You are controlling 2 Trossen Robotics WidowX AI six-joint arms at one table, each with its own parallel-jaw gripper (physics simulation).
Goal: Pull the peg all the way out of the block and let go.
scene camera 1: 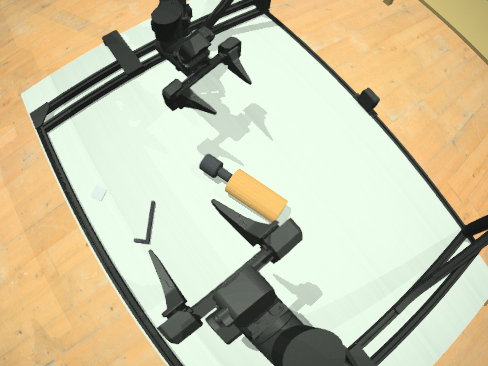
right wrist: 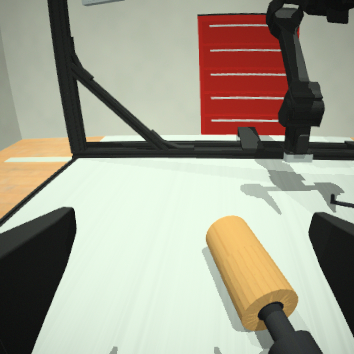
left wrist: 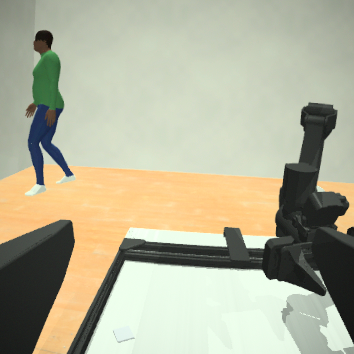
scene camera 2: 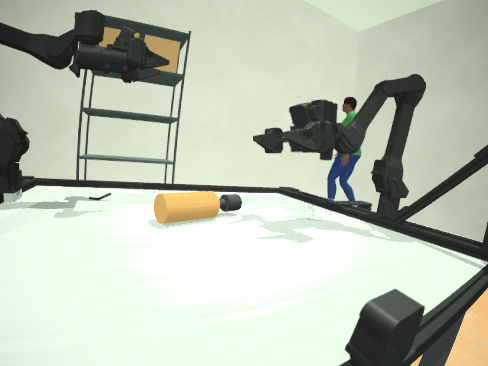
Labels:
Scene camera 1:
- my left gripper
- my right gripper
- wooden cylinder block
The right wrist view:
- my right gripper
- wooden cylinder block
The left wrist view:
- my left gripper
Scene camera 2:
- my left gripper
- my right gripper
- wooden cylinder block

